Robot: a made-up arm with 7 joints. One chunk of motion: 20 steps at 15 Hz.
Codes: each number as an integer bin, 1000 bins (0 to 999) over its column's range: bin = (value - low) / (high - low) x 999, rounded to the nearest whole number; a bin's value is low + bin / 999 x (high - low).
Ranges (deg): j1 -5..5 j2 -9..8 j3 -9..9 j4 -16..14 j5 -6..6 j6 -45..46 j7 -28..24
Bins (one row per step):
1: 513 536 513 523 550 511 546
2: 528 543 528 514 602 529 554
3: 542 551 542 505 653 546 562
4: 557 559 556 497 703 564 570
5: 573 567 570 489 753 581 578
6: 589 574 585 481 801 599 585
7: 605 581 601 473 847 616 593
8: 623 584 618 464 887 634 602
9: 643 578 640 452 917 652 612
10: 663 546 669 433 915 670 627
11: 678 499 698 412 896 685 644
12: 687 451 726 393 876 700 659
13: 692 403 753 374 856 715 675
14: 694 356 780 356 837 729 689
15: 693 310 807 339 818 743 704
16: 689 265 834 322 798 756 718
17: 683 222 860 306 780 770 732
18: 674 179 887 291 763 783 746
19: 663 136 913 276 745 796 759
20: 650 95 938 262 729 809 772
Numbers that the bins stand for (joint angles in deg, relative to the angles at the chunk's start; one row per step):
1: 0.14 0.12 0.24 -0.29 0.61 1.55 0.42
2: 0.29 0.24 0.51 -0.56 1.23 3.19 0.84
3: 0.43 0.38 0.77 -0.83 1.84 4.74 1.25
4: 0.58 0.51 1.02 -1.08 2.44 6.38 1.67
5: 0.74 0.65 1.27 -1.32 3.05 7.92 2.09
6: 0.90 0.77 1.54 -1.56 3.62 9.56 2.45
7: 1.06 0.89 1.83 -1.80 4.17 11.11 2.87
8: 1.24 0.94 2.14 -2.07 4.65 12.75 3.34
9: 1.44 0.84 2.53 -2.43 5.02 14.39 3.86
10: 1.64 0.29 3.05 -3.00 4.99 16.03 4.64
11: 1.79 -0.51 3.58 -3.63 4.76 17.40 5.52
12: 1.88 -1.33 4.08 -4.20 4.52 18.76 6.30
13: 1.93 -2.14 4.57 -4.77 4.28 20.13 7.14
14: 1.95 -2.94 5.05 -5.31 4.05 21.41 7.86
15: 1.94 -3.72 5.54 -5.82 3.83 22.68 8.64
16: 1.90 -4.49 6.03 -6.33 3.59 23.86 9.37
17: 1.84 -5.22 6.50 -6.81 3.37 25.14 10.10
18: 1.75 -5.95 6.98 -7.26 3.17 26.32 10.83
19: 1.64 -6.69 7.45 -7.71 2.95 27.51 11.51
20: 1.51 -7.38 7.90 -8.13 2.76 28.69 12.18

